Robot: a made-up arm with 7 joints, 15 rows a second.
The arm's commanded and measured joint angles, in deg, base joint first. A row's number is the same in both.
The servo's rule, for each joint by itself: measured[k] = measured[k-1] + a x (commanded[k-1-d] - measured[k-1]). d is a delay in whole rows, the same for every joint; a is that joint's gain. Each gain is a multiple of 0.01, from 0.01 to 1. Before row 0 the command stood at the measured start. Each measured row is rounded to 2 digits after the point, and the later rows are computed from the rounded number. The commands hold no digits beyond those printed.
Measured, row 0: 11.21 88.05 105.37 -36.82 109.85 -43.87 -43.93
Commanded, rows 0 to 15: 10.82 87.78 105.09 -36.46 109.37 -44.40 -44.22; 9.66 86.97 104.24 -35.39 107.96 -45.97 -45.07; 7.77 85.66 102.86 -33.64 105.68 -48.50 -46.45; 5.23 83.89 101.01 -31.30 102.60 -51.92 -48.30; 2.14 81.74 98.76 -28.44 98.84 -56.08 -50.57; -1.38 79.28 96.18 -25.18 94.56 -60.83 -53.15; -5.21 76.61 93.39 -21.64 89.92 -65.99 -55.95; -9.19 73.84 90.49 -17.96 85.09 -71.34 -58.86; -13.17 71.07 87.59 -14.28 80.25 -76.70 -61.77; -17.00 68.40 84.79 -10.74 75.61 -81.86 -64.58; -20.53 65.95 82.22 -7.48 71.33 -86.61 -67.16; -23.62 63.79 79.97 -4.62 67.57 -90.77 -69.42; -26.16 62.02 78.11 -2.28 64.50 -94.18 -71.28; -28.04 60.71 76.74 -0.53 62.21 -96.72 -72.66; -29.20 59.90 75.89 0.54 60.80 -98.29 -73.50; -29.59 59.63 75.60 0.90 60.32 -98.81 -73.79
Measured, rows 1 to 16: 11.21 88.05 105.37 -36.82 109.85 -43.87 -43.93; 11.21 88.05 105.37 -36.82 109.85 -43.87 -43.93; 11.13 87.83 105.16 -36.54 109.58 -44.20 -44.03; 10.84 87.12 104.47 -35.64 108.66 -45.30 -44.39; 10.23 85.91 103.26 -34.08 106.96 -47.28 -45.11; 9.23 84.23 101.57 -31.91 104.47 -50.16 -46.23; 7.81 82.16 99.46 -29.20 101.26 -53.83 -47.75; 5.97 79.77 97.00 -26.06 97.44 -58.17 -49.64; 3.73 77.15 94.29 -22.61 93.15 -63.02 -51.85; 1.15 74.40 91.44 -18.98 88.56 -68.18 -54.30; -1.71 71.64 88.55 -15.31 83.82 -73.46 -56.91; -4.77 68.95 85.73 -11.75 79.14 -78.67 -59.59; -7.92 66.46 83.10 -8.42 74.69 -83.59 -62.24; -11.06 64.24 80.75 -5.46 70.63 -88.04 -64.75; -14.08 62.40 78.77 -2.98 67.14 -91.85 -67.04; -16.87 61.00 77.25 -1.07 64.33 -94.87 -69.01
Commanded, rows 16 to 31: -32.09 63.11 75.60 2.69 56.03 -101.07 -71.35; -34.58 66.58 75.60 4.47 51.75 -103.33 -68.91; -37.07 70.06 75.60 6.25 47.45 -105.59 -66.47; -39.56 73.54 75.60 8.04 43.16 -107.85 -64.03; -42.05 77.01 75.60 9.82 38.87 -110.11 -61.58; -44.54 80.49 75.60 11.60 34.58 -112.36 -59.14; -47.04 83.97 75.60 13.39 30.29 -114.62 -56.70; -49.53 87.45 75.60 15.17 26.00 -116.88 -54.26; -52.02 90.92 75.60 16.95 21.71 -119.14 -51.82; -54.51 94.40 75.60 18.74 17.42 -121.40 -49.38; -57.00 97.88 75.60 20.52 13.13 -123.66 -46.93; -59.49 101.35 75.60 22.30 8.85 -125.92 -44.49; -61.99 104.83 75.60 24.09 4.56 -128.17 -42.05; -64.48 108.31 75.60 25.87 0.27 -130.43 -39.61; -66.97 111.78 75.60 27.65 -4.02 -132.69 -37.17; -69.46 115.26 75.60 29.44 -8.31 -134.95 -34.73
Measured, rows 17 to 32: -19.34 60.09 76.23 0.19 62.32 -96.99 -70.58; -21.39 59.71 75.76 0.74 61.18 -98.12 -71.70; -23.53 62.53 75.64 2.26 58.24 -99.95 -71.58; -25.74 65.89 75.61 3.98 54.54 -102.05 -70.65; -28.01 69.35 75.60 5.75 50.50 -104.24 -69.19; -30.32 72.83 75.60 7.54 46.32 -106.48 -67.38; -32.67 76.30 75.60 9.32 42.07 -108.73 -65.35; -35.04 79.78 75.60 11.10 37.80 -110.98 -63.18; -37.44 83.26 75.60 12.89 33.52 -113.24 -60.91; -39.86 86.74 75.60 14.67 29.23 -115.50 -58.58; -42.29 90.21 75.60 16.45 24.94 -117.76 -56.21; -44.73 93.69 75.60 18.24 20.65 -120.02 -53.82; -47.18 97.17 75.60 20.02 16.36 -122.28 -51.41; -49.64 100.64 75.60 21.80 12.08 -124.54 -48.99; -52.11 104.12 75.60 23.59 7.79 -126.79 -46.56; -54.58 107.60 75.60 25.37 3.50 -129.05 -44.13
